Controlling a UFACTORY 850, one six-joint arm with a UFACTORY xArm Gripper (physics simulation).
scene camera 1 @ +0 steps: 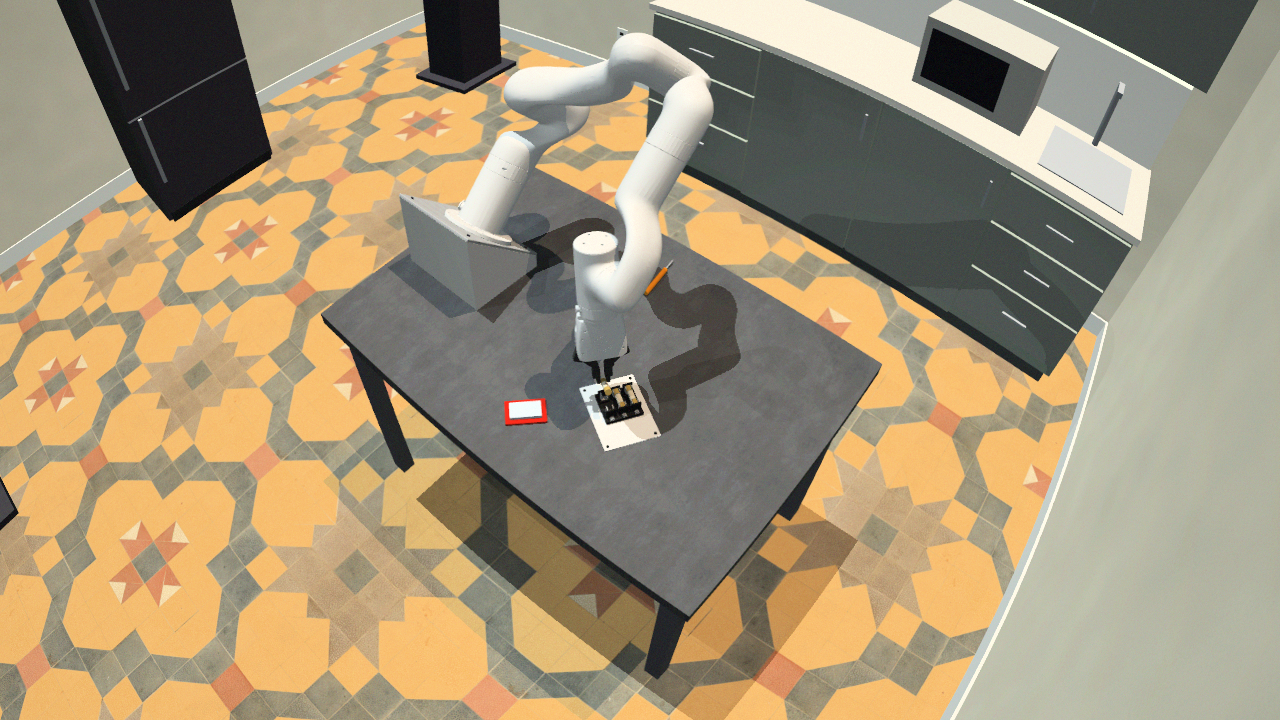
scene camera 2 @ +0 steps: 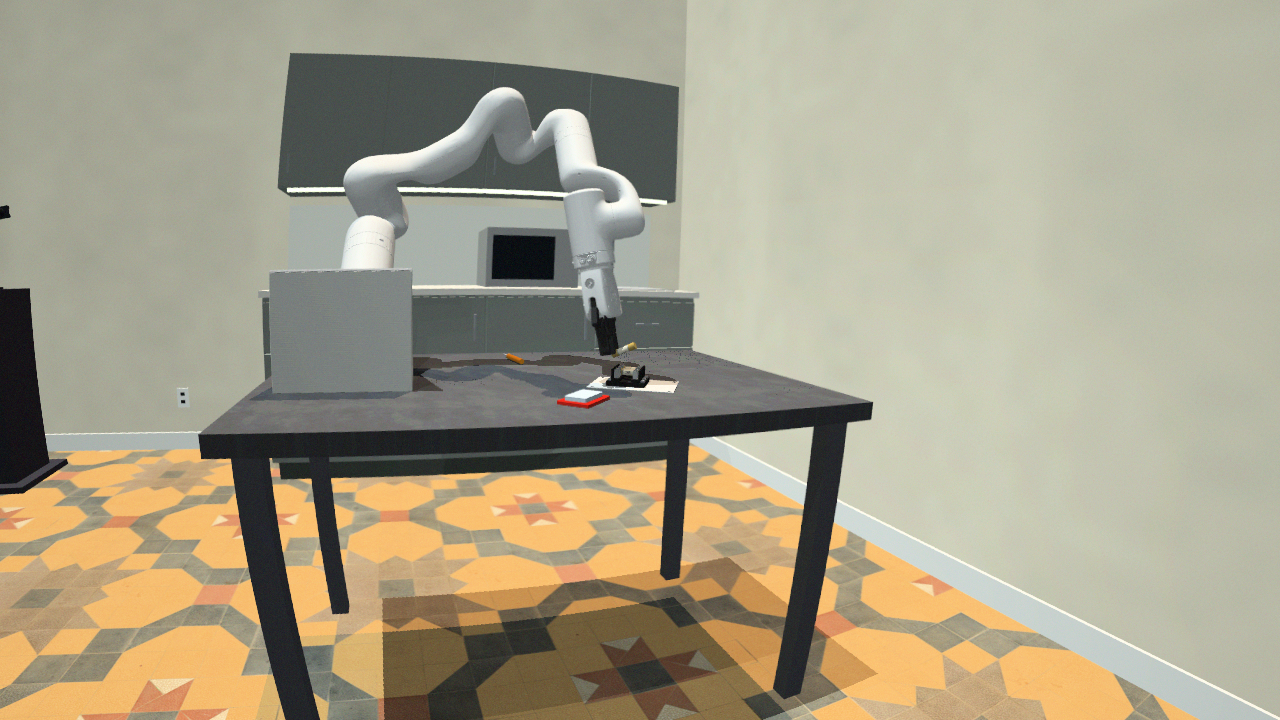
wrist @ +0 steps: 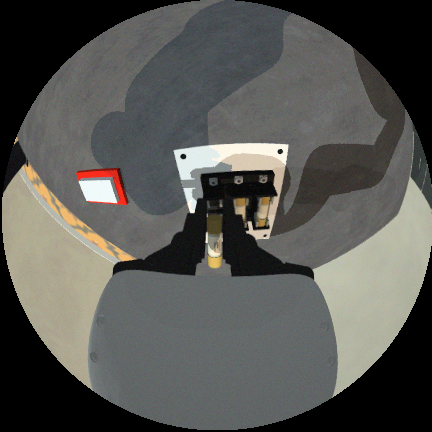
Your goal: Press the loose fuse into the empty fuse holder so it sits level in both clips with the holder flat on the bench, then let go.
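Note:
My gripper [scene camera 1: 603, 381] [scene camera 2: 610, 351] [wrist: 214, 213] is shut on the loose fuse [scene camera 1: 605, 389] [scene camera 2: 625, 348] [wrist: 214, 245], a pale tube with brass end caps. The fuse is tilted and apart from the holder, a little above it in the scene camera 2 view. The black fuse holder [scene camera 1: 622, 416] [scene camera 2: 627, 382] [wrist: 238, 180] rests on a white plate [scene camera 1: 628, 438] [scene camera 2: 664, 386] [wrist: 250, 151]. In the wrist view, two fuses sit in its middle and right bays. The left bay, in front of the fingers, holds no fuse; the fingers hide part of it.
A red block with a white top [scene camera 1: 525, 410] [scene camera 2: 584, 395] [wrist: 100, 190] lies beside the plate. An orange-handled tool [scene camera 1: 657, 279] [scene camera 2: 514, 358] lies farther back on the dark table [scene camera 1: 742, 447] [scene camera 2: 483, 411]. The arm stands on a grey box [scene camera 1: 465, 259] [scene camera 2: 340, 331].

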